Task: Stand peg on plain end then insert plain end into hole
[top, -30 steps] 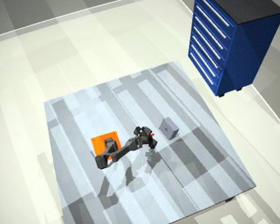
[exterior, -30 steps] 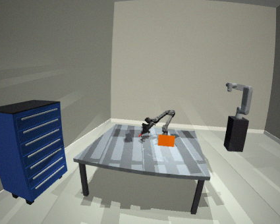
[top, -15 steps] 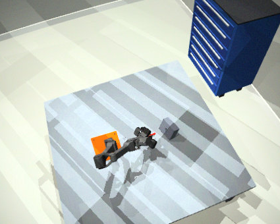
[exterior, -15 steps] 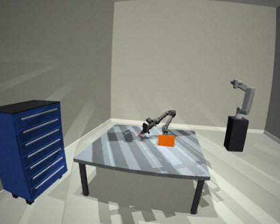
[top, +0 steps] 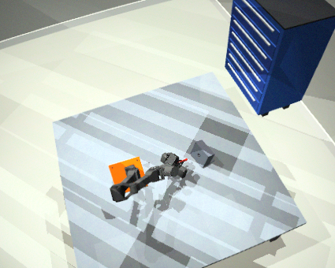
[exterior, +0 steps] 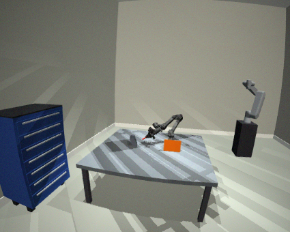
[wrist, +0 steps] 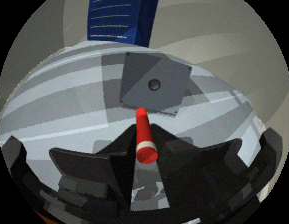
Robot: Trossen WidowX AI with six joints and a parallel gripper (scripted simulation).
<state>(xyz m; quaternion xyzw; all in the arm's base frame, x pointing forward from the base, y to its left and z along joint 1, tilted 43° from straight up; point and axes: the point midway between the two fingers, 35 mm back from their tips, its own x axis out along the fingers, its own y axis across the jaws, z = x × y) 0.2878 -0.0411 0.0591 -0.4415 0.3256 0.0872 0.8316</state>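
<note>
The panel is 14 cm ahead of my gripper tip, 4 cm below it and 3 cm to the left of it. The rest, counted from my gripper tip: peg: 1 cm to the right, 1 cm behind, 1 cm above.
</note>
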